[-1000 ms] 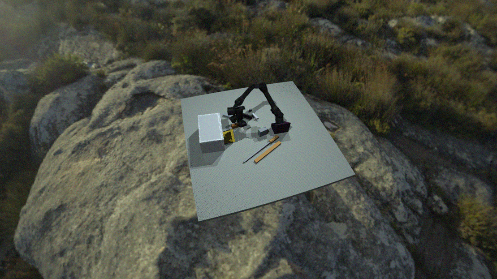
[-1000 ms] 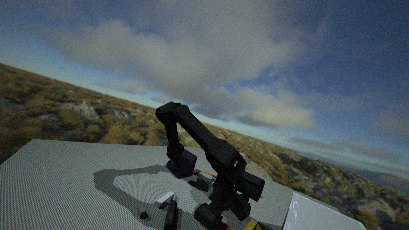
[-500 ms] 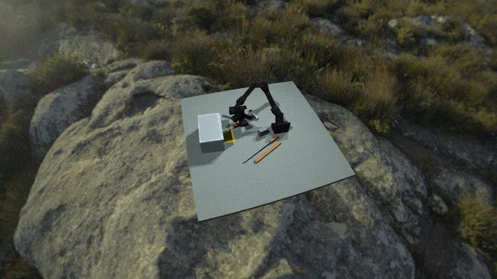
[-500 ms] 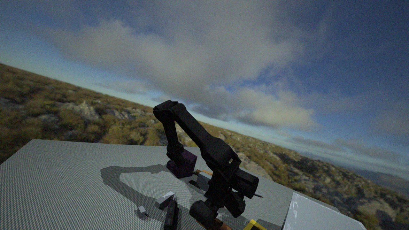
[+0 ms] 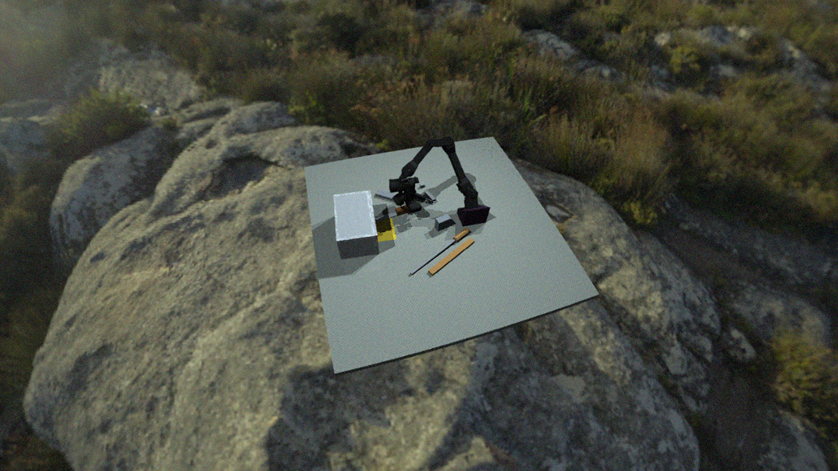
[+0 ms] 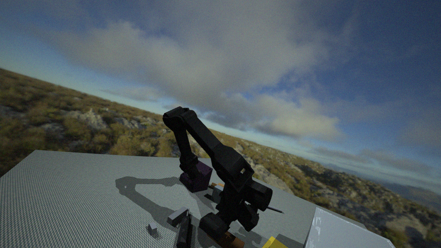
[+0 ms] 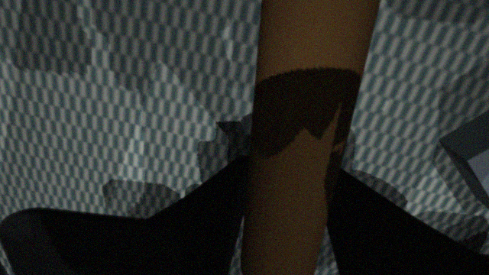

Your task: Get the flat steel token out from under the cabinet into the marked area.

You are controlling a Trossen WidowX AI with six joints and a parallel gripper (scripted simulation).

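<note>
Now: the grey bar 150 mm behind my gripper tip and 50 mm to the right of it. Round my gripper tip: grey block 130 mm behind, 170 mm to the left, 30 mm above; small grey cube 130 mm behind, 150 mm to the right; wooden stick 100 mm behind, 360 mm to the left.
</note>
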